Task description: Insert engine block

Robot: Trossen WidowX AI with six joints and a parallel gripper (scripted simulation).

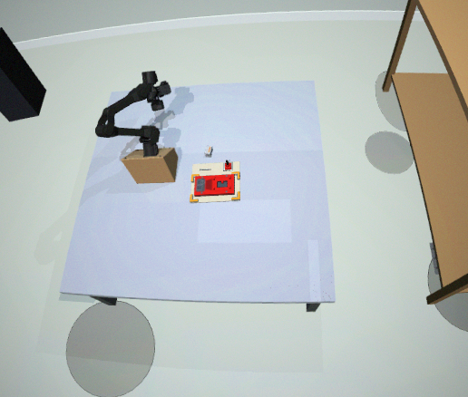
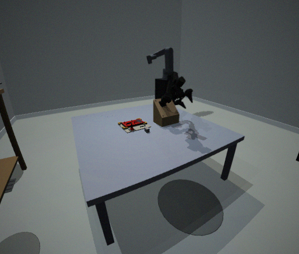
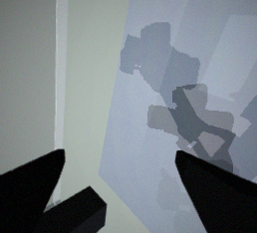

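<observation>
Right now my gripper tip is 260 mm to the left of the engine block, 250 mm above it and 230 mm short of it. The rest, counted from my gripper tip: cream base plate: 450 mm to the right, 260 mm ahead, 250 mm below.
</observation>
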